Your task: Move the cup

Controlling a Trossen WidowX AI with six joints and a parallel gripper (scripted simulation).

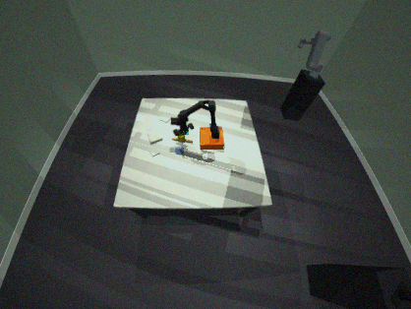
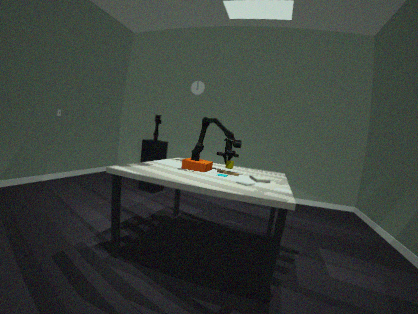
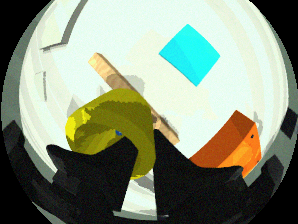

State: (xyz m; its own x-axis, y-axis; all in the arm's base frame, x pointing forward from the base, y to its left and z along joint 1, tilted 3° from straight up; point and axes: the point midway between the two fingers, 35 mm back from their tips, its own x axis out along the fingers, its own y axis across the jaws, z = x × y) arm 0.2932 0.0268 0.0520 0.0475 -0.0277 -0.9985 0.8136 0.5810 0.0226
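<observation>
Right now my gripper tip is 1 cm short of the cyan pad, 11 cm to the left of it and 9 cm above it. Round my gripper tip: yellow cup 2 cm ahead, 2 cm to the left; thin wooden stick 2 cm ahead, 1 cm to the left, 8 cm below.
</observation>
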